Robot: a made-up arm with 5 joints. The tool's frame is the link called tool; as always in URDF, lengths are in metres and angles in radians. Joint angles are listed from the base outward.
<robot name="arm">
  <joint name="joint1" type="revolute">
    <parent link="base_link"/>
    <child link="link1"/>
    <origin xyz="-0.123 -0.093 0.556"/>
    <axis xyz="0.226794 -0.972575 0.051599"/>
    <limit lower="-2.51" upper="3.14"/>
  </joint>
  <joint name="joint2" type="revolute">
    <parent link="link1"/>
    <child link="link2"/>
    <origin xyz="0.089 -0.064 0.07"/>
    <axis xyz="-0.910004 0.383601 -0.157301"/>
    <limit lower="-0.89" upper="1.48"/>
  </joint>
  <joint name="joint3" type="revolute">
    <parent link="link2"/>
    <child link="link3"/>
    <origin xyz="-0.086 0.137 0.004"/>
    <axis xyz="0 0 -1"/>
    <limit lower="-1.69" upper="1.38"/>
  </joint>
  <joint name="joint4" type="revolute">
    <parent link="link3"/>
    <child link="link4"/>
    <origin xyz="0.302 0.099 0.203"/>
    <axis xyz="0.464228 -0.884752 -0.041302"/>
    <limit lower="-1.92" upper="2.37"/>
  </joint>
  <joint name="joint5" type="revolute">
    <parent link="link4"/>
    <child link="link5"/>
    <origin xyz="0.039 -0.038 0"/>
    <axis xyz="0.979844 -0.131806 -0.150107"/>
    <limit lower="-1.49" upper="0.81"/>
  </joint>
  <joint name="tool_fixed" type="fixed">
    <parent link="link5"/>
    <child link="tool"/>
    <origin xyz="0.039 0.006 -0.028"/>
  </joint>
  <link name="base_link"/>
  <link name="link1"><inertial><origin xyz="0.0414 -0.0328 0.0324"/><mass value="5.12"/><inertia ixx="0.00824" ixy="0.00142" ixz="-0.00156" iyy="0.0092" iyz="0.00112" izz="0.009"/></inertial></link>
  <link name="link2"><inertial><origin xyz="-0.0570 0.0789 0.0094"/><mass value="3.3"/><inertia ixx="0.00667" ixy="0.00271" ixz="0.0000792" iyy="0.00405" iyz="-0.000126" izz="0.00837"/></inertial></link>
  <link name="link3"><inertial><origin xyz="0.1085 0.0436 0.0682"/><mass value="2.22"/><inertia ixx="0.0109" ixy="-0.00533" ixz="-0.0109" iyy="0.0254" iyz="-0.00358" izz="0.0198"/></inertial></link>
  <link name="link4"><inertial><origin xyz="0.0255 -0.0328 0.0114"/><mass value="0.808"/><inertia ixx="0.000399" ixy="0" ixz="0" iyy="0.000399" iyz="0" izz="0.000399"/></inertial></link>
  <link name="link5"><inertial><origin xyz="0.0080 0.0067 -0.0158"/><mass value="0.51"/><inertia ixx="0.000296" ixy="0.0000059" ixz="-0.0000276" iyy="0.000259" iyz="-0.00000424" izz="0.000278"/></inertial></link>
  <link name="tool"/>
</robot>
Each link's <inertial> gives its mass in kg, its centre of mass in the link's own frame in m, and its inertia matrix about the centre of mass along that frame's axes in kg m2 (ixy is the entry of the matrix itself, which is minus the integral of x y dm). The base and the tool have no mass. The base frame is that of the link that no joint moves.
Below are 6 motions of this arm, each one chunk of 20 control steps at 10 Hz.
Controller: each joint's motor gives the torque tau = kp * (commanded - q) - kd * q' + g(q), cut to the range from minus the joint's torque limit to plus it. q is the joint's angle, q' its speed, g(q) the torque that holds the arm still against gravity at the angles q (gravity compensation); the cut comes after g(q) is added. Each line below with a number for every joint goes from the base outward.
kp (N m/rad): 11 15 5.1 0.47 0.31
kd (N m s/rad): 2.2 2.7 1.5 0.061 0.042
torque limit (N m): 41 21 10 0.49 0.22
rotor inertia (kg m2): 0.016 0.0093 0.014 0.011 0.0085
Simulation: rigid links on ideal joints. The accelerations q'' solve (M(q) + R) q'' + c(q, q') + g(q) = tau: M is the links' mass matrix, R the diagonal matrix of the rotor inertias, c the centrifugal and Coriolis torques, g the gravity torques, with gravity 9.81 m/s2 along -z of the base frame. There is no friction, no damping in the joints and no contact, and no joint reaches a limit. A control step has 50 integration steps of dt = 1/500 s. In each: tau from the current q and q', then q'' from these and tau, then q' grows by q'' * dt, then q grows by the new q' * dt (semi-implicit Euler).
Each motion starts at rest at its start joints. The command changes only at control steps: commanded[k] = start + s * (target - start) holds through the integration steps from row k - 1 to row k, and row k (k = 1, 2, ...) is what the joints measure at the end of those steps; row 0 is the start. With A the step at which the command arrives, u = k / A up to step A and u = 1 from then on. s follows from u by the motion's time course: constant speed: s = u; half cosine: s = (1 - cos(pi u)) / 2; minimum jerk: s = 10 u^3 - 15 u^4 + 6 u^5; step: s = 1 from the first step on.
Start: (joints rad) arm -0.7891 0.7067 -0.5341 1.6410 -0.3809
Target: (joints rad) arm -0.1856 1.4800 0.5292 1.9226 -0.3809
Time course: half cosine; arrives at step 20
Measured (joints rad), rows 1 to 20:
1: -0.7875 0.7082 -0.5337 1.6412 -0.3807
2: -0.7819 0.7141 -0.5310 1.6423 -0.3797
3: -0.7710 0.7264 -0.5233 1.6455 -0.3777
4: -0.7545 0.7465 -0.5080 1.6518 -0.3748
5: -0.7328 0.7749 -0.4833 1.6617 -0.3717
6: -0.7066 0.8117 -0.4482 1.6753 -0.3692
7: -0.6765 0.8565 -0.4028 1.6918 -0.3678
8: -0.6434 0.9083 -0.3477 1.7105 -0.3680
9: -0.6077 0.9657 -0.2840 1.7305 -0.3699
10: -0.5698 1.0269 -0.2133 1.7513 -0.3731
11: -0.5299 1.0898 -0.1374 1.7724 -0.3773
12: -0.4882 1.1523 -0.0584 1.7935 -0.3818
13: -0.4448 1.2121 0.0219 1.8145 -0.3859
14: -0.4003 1.2675 0.1019 1.8350 -0.3891
15: -0.3557 1.3170 0.1799 1.8548 -0.3913
16: -0.3124 1.3598 0.2545 1.8733 -0.3923
17: -0.2721 1.3953 0.3242 1.8901 -0.3927
18: -0.2365 1.4232 0.3869 1.9048 -0.3927
19: -0.2073 1.4433 0.4410 1.9166 -0.3929
20: -0.1856 1.4554 0.4843 1.9253 -0.3933

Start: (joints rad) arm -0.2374 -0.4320 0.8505 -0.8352 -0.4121
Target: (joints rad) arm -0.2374 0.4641 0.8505 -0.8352 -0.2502
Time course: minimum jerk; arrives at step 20
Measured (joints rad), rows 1 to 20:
1: -0.2374 -0.4316 0.8506 -0.8352 -0.4121
2: -0.2371 -0.4289 0.8514 -0.8351 -0.4119
3: -0.2366 -0.4209 0.8532 -0.8351 -0.4112
4: -0.2357 -0.4048 0.8562 -0.8349 -0.4095
5: -0.2345 -0.3786 0.8598 -0.8348 -0.4062
6: -0.2332 -0.3410 0.8635 -0.8348 -0.4007
7: -0.2318 -0.2918 0.8667 -0.8347 -0.3926
8: -0.2306 -0.2319 0.8687 -0.8345 -0.3818
9: -0.2295 -0.1629 0.8693 -0.8342 -0.3685
10: -0.2288 -0.0872 0.8683 -0.8336 -0.3531
11: -0.2287 -0.0075 0.8659 -0.8330 -0.3364
12: -0.2292 0.0731 0.8622 -0.8322 -0.3192
13: -0.2307 0.1514 0.8576 -0.8316 -0.3022
14: -0.2330 0.2245 0.8524 -0.8313 -0.2863
15: -0.2360 0.2897 0.8469 -0.8314 -0.2722
16: -0.2396 0.3450 0.8415 -0.8318 -0.2603
17: -0.2431 0.3890 0.8365 -0.8327 -0.2511
18: -0.2463 0.4212 0.8322 -0.8337 -0.2448
19: -0.2487 0.4423 0.8290 -0.8347 -0.2412
20: -0.2499 0.4545 0.8275 -0.8355 -0.2401

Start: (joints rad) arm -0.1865 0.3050 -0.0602 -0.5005 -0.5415
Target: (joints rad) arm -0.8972 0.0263 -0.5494 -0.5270 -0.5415
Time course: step
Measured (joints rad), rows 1 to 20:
1: -0.3597 0.1312 -0.1314 -0.5013 -0.5583
2: -0.5266 0.0385 -0.2305 -0.4881 -0.5767
3: -0.6648 0.0155 -0.3196 -0.4758 -0.5826
4: -0.7755 0.0265 -0.3900 -0.4762 -0.5742
5: -0.8585 0.0494 -0.4413 -0.4916 -0.5566
6: -0.9151 0.0709 -0.4765 -0.5172 -0.5370
7: -0.9480 0.0843 -0.4999 -0.5440 -0.5217
8: -0.9614 0.0876 -0.5153 -0.5638 -0.5140
9: -0.9602 0.0819 -0.5255 -0.5718 -0.5141
10: -0.9496 0.0700 -0.5323 -0.5679 -0.5201
11: -0.9340 0.0553 -0.5373 -0.5554 -0.5289
12: -0.9172 0.0407 -0.5413 -0.5393 -0.5377
13: -0.9021 0.0283 -0.5449 -0.5243 -0.5445
14: -0.8903 0.0193 -0.5483 -0.5136 -0.5483
15: -0.8827 0.0139 -0.5513 -0.5084 -0.5491
16: -0.8791 0.0119 -0.5537 -0.5082 -0.5478
17: -0.8790 0.0125 -0.5552 -0.5116 -0.5454
18: -0.8815 0.0150 -0.5558 -0.5168 -0.5429
19: -0.8855 0.0183 -0.5554 -0.5221 -0.5408
20: -0.8900 0.0219 -0.5544 -0.5265 -0.5396

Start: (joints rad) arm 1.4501 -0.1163 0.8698 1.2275 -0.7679
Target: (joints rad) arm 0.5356 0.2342 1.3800 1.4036 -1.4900
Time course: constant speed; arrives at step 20
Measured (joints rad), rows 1 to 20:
1: 1.4427 -0.1101 0.8773 1.2306 -0.7724
2: 1.4217 -0.0995 0.8927 1.2389 -0.7885
3: 1.3880 -0.0861 0.9127 1.2503 -0.8177
4: 1.3457 -0.0705 0.9339 1.2616 -0.8575
5: 1.2986 -0.0534 0.9547 1.2709 -0.9029
6: 1.2496 -0.0355 0.9748 1.2780 -0.9489
7: 1.2004 -0.0173 0.9946 1.2839 -0.9924
8: 1.1517 0.0010 1.0149 1.2896 -1.0321
9: 1.1039 0.0191 1.0362 1.2961 -1.0683
10: 1.0569 0.0369 1.0588 1.3037 -1.1022
11: 1.0106 0.0544 1.0825 1.3125 -1.1354
12: 0.9649 0.0718 1.1073 1.3220 -1.1690
13: 0.9196 0.0891 1.1329 1.3319 -1.2037
14: 0.8744 0.1063 1.1591 1.3417 -1.2395
15: 0.8294 0.1236 1.1855 1.3513 -1.2761
16: 0.7844 0.1409 1.2120 1.3605 -1.3133
17: 0.7392 0.1582 1.2385 1.3694 -1.3505
18: 0.6940 0.1756 1.2649 1.3782 -1.3875
19: 0.6487 0.1930 1.2911 1.3869 -1.4242
20: 0.6033 0.2105 1.3172 1.3956 -1.4604

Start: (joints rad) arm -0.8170 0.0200 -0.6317 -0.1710 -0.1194
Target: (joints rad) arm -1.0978 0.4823 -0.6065 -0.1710 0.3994
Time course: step
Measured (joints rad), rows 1 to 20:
1: -0.8028 0.0908 -0.6257 -0.1365 -0.0404
2: -0.8462 0.1942 -0.6374 -0.0827 0.1330
3: -0.9290 0.2999 -0.6413 -0.0524 0.3232
4: -1.0200 0.3965 -0.6294 -0.0640 0.4703
5: -1.0978 0.4754 -0.6104 -0.1139 0.5442
6: -1.1529 0.5311 -0.5954 -0.1832 0.5469
7: -1.1834 0.5620 -0.5891 -0.2476 0.5019
8: -1.1923 0.5706 -0.5901 -0.2882 0.4397
9: -1.1847 0.5623 -0.5946 -0.2966 0.3855
10: -1.1665 0.5439 -0.5992 -0.2761 0.3529
11: -1.1436 0.5213 -0.6024 -0.2374 0.3444
12: -1.1207 0.4994 -0.6040 -0.1938 0.3544
13: -1.1011 0.4814 -0.6047 -0.1562 0.3743
14: -1.0868 0.4688 -0.6050 -0.1314 0.3954
15: -1.0784 0.4620 -0.6053 -0.1210 0.4116
16: -1.0754 0.4602 -0.6057 -0.1231 0.4203
17: -1.0767 0.4623 -0.6061 -0.1335 0.4214
18: -1.0809 0.4668 -0.6065 -0.1477 0.4170
19: -1.0865 0.4724 -0.6066 -0.1618 0.4099
20: -1.0922 0.4779 -0.6067 -0.1730 0.4025

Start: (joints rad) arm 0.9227 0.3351 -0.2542 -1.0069 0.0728
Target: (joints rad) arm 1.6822 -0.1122 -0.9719 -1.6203 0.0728
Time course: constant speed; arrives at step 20
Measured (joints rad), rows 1 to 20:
1: 0.9263 0.3334 -0.2581 -1.0130 0.0730
2: 0.9378 0.3270 -0.2699 -1.0313 0.0736
3: 0.9585 0.3147 -0.2896 -1.0606 0.0747
4: 0.9879 0.2966 -0.3157 -1.0961 0.0760
5: 1.0245 0.2739 -0.3459 -1.1326 0.0771
6: 1.0659 0.2479 -0.3785 -1.1667 0.0774
7: 1.1102 0.2201 -0.4125 -1.1974 0.0769
8: 1.1553 0.1918 -0.4473 -1.2255 0.0757
9: 1.2000 0.1640 -0.4827 -1.2524 0.0740
10: 1.2435 0.1373 -0.5185 -1.2797 0.0724
11: 1.2852 0.1122 -0.5548 -1.3084 0.0711
12: 1.3252 0.0884 -0.5913 -1.3388 0.0704
13: 1.3638 0.0659 -0.6278 -1.3703 0.0702
14: 1.4012 0.0442 -0.6643 -1.4025 0.0705
15: 1.4381 0.0229 -0.7004 -1.4347 0.0710
16: 1.4746 0.0018 -0.7363 -1.4665 0.0716
17: 1.5112 -0.0194 -0.7718 -1.4978 0.0720
18: 1.5480 -0.0410 -0.8071 -1.5286 0.0722
19: 1.5851 -0.0630 -0.8423 -1.5590 0.0720
20: 1.6225 -0.0853 -0.8775 -1.5893 0.0717

